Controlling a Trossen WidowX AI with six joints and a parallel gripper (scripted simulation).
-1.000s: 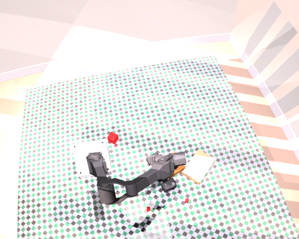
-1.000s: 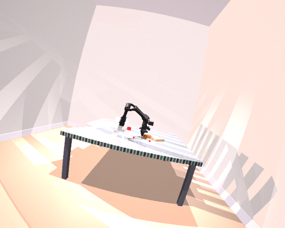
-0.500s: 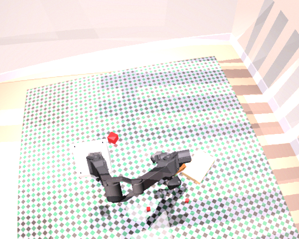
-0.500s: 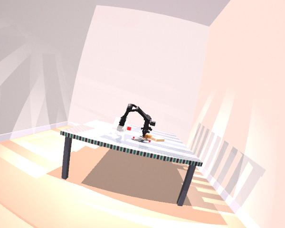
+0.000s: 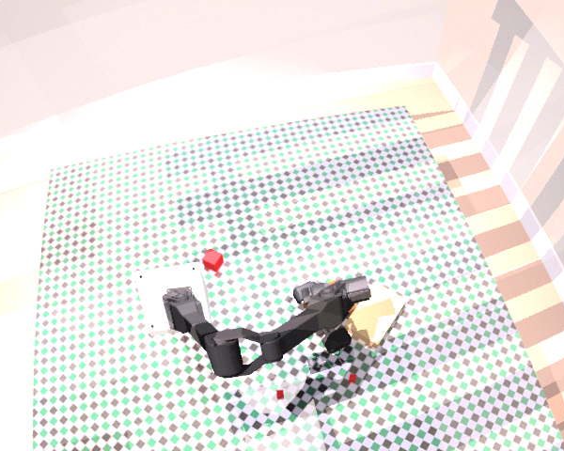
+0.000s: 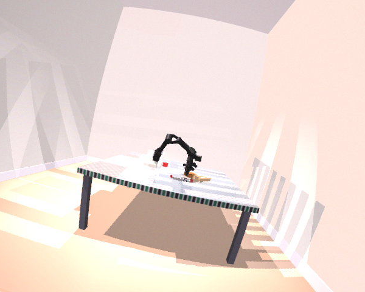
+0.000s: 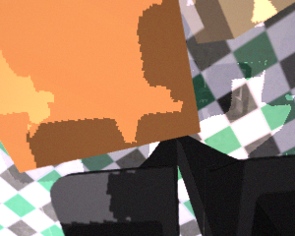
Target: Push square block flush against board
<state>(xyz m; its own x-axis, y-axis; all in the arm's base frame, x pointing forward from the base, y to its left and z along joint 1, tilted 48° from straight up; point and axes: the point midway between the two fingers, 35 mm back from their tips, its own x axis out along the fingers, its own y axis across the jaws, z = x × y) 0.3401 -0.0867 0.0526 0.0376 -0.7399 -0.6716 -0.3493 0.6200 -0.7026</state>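
The orange square block lies 60 mm to the left of my gripper tip, 40 mm ahead of it and 10 mm above it. From my gripper tip the other things lie so: red cube: 260 mm behind, 240 mm to the left, 10 mm above; then pale tan board: 150 mm ahead, 20 mm to the left, 10 mm above.
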